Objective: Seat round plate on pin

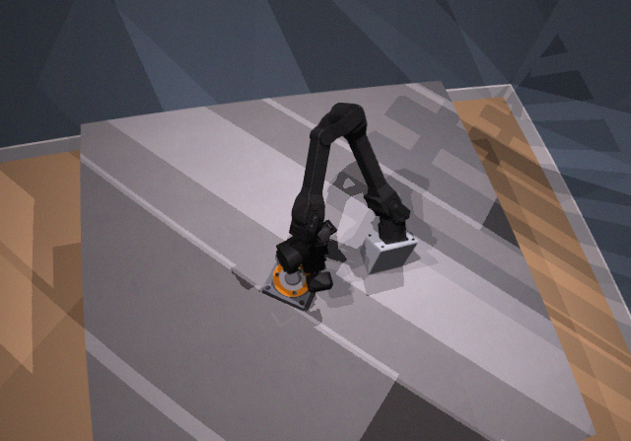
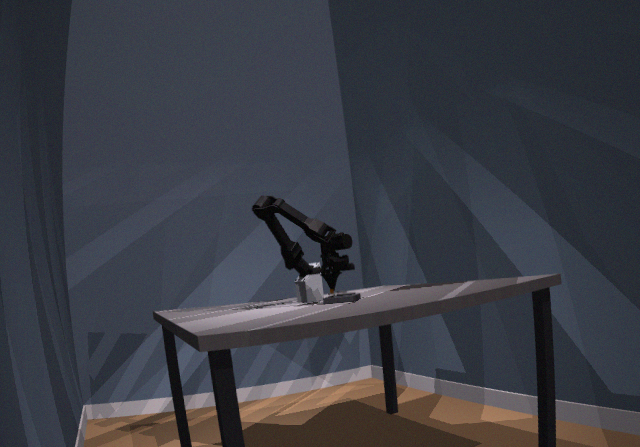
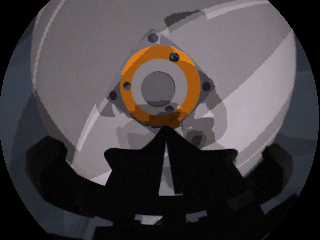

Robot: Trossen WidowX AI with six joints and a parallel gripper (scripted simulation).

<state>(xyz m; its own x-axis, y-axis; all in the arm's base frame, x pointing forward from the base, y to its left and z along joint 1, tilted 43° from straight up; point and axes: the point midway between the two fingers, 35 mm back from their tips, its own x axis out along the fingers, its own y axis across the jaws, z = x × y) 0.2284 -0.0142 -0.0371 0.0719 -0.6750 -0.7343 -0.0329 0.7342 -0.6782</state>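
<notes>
Now: gripper tip 3 cm short of the round plate and 1 cm above it. Also, from my gripper tip: square base 5 cm ahead, 1 cm to the left, 2 cm below.
</notes>
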